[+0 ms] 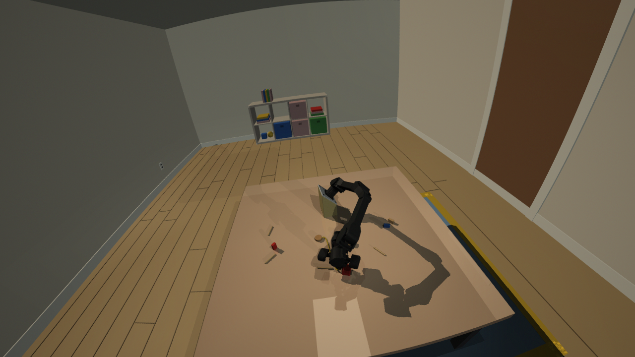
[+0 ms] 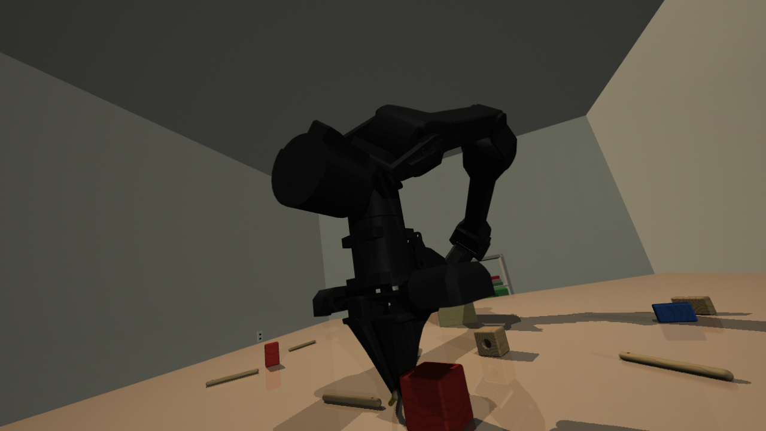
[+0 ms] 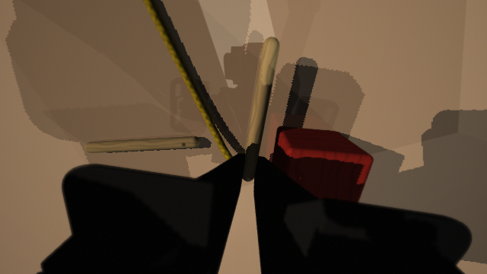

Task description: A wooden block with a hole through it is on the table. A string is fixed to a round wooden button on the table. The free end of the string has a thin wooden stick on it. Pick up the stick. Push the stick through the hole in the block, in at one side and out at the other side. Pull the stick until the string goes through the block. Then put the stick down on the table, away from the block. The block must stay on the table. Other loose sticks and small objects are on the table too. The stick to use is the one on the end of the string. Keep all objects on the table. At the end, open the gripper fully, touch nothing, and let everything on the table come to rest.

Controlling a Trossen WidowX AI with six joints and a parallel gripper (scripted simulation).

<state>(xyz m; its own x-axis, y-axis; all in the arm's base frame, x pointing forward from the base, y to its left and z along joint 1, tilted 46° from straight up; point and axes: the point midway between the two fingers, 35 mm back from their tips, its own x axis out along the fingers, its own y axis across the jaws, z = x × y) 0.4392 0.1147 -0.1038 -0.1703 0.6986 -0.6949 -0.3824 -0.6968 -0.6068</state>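
Now: the big red cube 3 cm to the left of my gripper tip and 1 cm ahead of it. From my gripper tip the other things lie so: wooden block: 17 cm behind, 7 cm to the left; then thin wooden stick: 1 cm to the left, 1 cm behind; then round wooden button: 22 cm behind, 9 cm to the right, 1 cm below.
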